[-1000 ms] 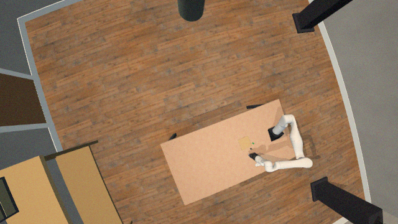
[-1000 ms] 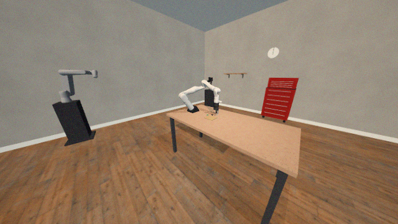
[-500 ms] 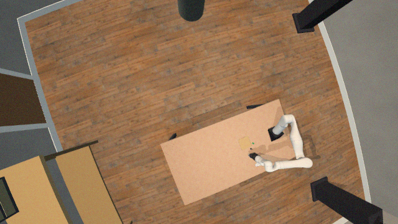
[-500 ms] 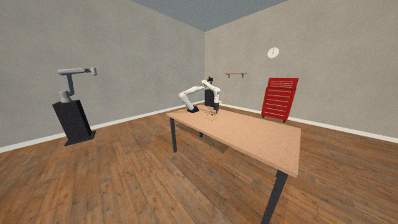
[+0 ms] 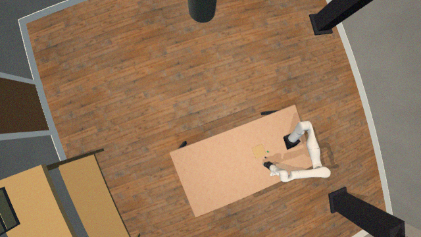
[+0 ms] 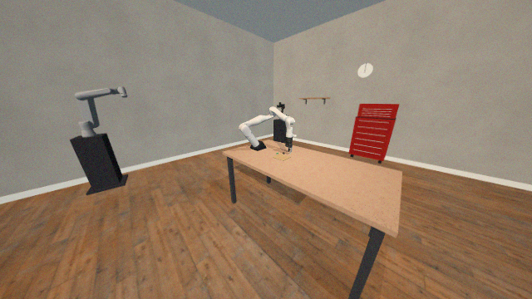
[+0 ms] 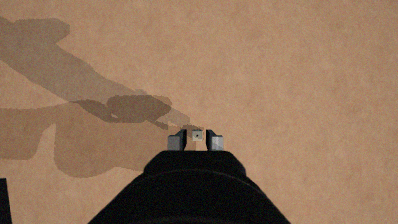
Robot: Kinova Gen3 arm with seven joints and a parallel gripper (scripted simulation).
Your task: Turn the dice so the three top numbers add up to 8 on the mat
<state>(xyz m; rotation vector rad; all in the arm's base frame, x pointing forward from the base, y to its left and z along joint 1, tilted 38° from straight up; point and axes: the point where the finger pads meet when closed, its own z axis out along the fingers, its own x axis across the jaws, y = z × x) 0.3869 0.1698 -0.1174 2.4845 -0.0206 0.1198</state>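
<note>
Now: the white die 30 mm below my hand. From my hand the other things lie so: black die: 40 mm behind, 60 mm to the right, 30 mm below; green die: 80 mm behind, 120 mm to the right, 30 mm below; tan mat: 20 mm ahead, 150 mm to the right, 40 mm below.
</note>
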